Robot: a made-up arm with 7 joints. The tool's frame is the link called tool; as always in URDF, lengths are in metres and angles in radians. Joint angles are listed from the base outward. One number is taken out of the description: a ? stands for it. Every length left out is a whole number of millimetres.
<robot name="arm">
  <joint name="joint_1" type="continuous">
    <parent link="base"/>
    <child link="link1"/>
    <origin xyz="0 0 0.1" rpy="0 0 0"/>
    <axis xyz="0 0 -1"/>
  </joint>
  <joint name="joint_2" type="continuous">
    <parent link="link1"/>
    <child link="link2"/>
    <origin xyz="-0.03 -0.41 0" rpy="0 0 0"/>
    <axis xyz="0 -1 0"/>
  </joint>
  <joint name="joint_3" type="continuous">
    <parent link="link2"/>
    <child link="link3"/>
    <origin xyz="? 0 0.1" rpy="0 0 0"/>
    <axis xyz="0 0 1"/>
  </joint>
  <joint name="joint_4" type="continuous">
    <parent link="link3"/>
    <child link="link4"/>
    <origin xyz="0.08 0.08 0" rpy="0 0 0"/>
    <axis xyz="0 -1 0"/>
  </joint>
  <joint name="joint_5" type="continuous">
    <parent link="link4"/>
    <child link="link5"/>
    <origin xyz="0.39 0 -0.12" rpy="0 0 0"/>
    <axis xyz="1 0 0"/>
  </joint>
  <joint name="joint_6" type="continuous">
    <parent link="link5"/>
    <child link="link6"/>
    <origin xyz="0 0.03 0.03" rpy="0 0 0"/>
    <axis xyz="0 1 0"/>
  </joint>
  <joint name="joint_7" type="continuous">
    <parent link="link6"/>
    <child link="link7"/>
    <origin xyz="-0.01 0 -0.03" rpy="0 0 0"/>
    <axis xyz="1 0 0"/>
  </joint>
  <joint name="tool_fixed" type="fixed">
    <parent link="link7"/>
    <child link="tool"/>
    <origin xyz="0 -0.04 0.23" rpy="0 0 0"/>
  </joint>
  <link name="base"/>
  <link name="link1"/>
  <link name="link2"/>
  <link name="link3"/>
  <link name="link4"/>
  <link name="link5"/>
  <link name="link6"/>
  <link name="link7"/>
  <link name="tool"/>
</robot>
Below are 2 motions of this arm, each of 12 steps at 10 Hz.
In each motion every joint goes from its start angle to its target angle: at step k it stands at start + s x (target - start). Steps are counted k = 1, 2, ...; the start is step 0. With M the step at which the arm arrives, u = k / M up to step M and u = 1 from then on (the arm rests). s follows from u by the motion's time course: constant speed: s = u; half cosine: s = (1 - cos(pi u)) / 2; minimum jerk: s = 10 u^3 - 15 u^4 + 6 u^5.
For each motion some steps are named. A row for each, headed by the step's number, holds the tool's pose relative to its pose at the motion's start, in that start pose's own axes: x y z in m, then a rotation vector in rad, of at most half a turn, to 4 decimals.
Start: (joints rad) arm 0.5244 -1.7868 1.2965 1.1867 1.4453 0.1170 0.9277
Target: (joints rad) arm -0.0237 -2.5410 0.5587 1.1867 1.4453 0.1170 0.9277
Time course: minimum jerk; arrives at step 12
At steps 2, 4, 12:
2: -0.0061 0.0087 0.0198 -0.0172 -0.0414 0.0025
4: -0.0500 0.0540 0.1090 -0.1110 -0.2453 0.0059
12: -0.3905 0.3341 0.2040 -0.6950 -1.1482 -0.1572

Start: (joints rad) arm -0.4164 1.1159 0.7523 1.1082 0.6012 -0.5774 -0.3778
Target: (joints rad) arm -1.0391 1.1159 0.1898 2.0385 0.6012 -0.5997 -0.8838
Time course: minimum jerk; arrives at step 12
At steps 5, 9, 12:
5: -0.0433 -0.0447 0.1239 -0.1575 -0.4718 -0.1107
9: -0.2128 -0.0799 0.2306 -0.4812 -1.1387 -0.4107
12: -0.2497 -0.0787 0.2344 -0.5492 -1.2513 -0.4790

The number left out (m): 0.02
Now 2 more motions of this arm.
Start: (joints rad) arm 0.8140 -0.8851 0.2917 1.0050 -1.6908 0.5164 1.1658
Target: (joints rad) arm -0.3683 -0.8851 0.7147 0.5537 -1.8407 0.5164 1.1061
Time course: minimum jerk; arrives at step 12
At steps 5, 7, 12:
5: -0.0883 0.2336 0.0314 -0.0333 -0.0111 0.5587
7: -0.2588 0.3622 0.0530 -0.1054 -0.0662 1.0625
12: -0.4850 0.3774 0.0573 -0.2204 -0.1901 1.6335

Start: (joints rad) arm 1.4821 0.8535 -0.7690 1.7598 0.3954 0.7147 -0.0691
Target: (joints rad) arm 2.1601 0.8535 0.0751 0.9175 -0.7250 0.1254 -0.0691
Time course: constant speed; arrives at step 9
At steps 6, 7, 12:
6: 0.0735 0.2761 -0.0232 -0.5862 0.0214 0.0318
7: 0.0615 0.3340 -0.0486 -0.7152 0.0180 0.0996
12: 0.0048 0.4394 -0.1160 -0.9804 -0.0018 0.2943

